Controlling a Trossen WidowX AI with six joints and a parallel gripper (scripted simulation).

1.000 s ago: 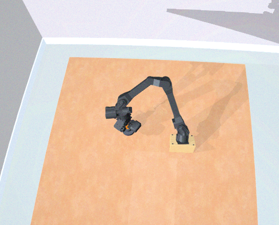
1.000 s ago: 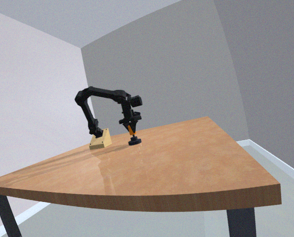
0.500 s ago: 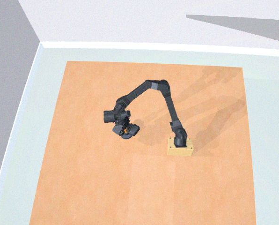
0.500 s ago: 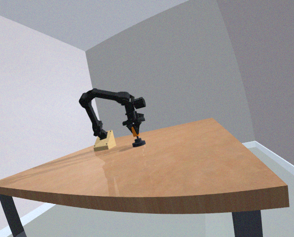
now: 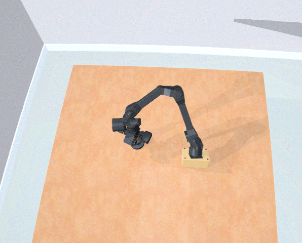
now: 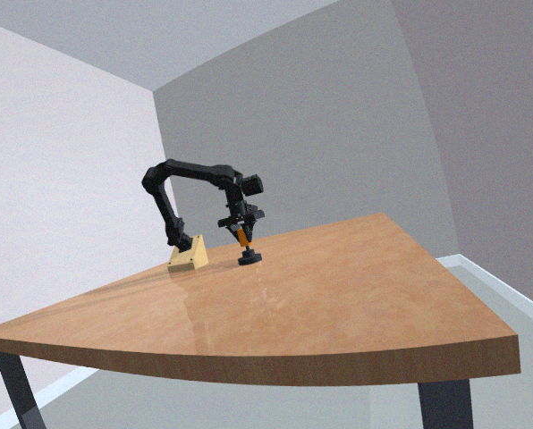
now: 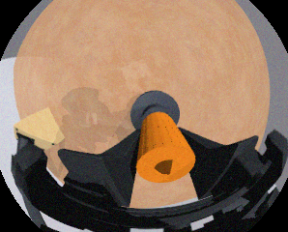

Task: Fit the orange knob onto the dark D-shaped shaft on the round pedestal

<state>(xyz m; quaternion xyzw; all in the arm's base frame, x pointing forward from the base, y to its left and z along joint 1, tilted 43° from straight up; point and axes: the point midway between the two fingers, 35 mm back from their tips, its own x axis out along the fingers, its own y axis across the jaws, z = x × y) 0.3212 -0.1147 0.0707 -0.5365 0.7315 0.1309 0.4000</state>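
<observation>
The orange knob is 20 mm above my gripper tip. From my gripper tip the other things lie so: dark round pedestal: 40 mm below.
</observation>
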